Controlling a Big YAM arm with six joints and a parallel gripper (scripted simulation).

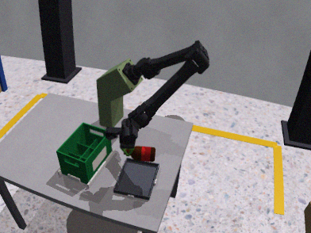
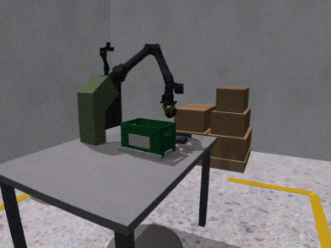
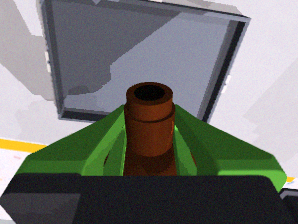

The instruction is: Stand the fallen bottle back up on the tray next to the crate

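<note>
Now: hand 5 cm to the right of the brown bottle and 1 cm past it. From my hand the other things lie so: green crate: 26 cm to the right, 10 cm below, 2 cm behind; dark tray: 17 cm below, 5 cm to the left.
</note>
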